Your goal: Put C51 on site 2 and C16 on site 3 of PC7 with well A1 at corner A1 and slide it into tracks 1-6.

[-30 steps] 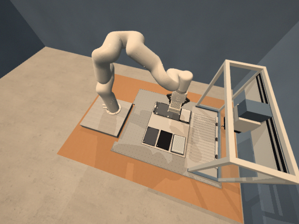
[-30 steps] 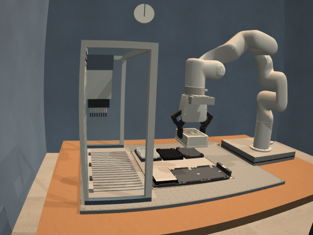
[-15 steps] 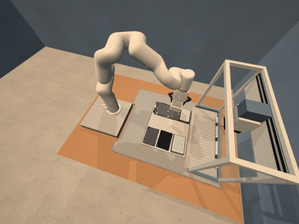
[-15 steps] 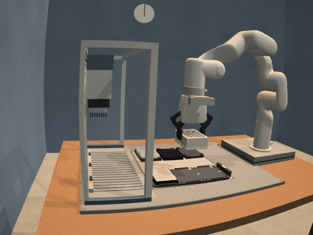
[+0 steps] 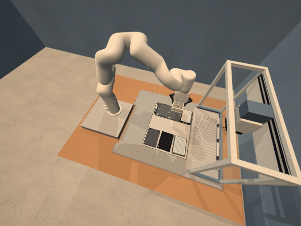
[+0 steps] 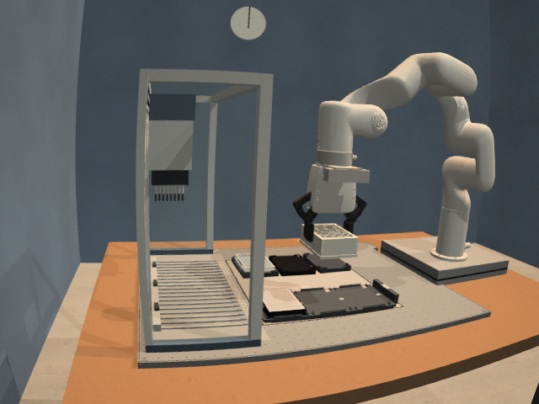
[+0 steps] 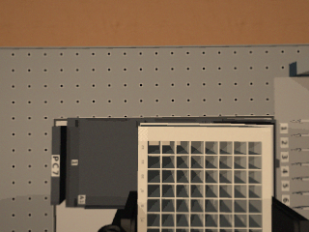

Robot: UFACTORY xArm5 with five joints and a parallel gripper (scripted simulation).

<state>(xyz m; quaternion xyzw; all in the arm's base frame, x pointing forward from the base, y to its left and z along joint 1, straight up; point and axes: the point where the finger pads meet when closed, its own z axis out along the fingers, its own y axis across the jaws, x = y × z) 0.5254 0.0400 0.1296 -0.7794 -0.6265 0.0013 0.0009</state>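
Now: the dark carrier PC7 10 mm behind my hand and 150 mm below it. Also, from my hand: 96-well plate C15 (40 mm ahead, 280 mm to the right, 150 mm below); plate nest S2 (70 mm behind, 260 mm to the right, 160 mm below); frame post (220 mm ahead, 100 mm to the left, 80 mm above).
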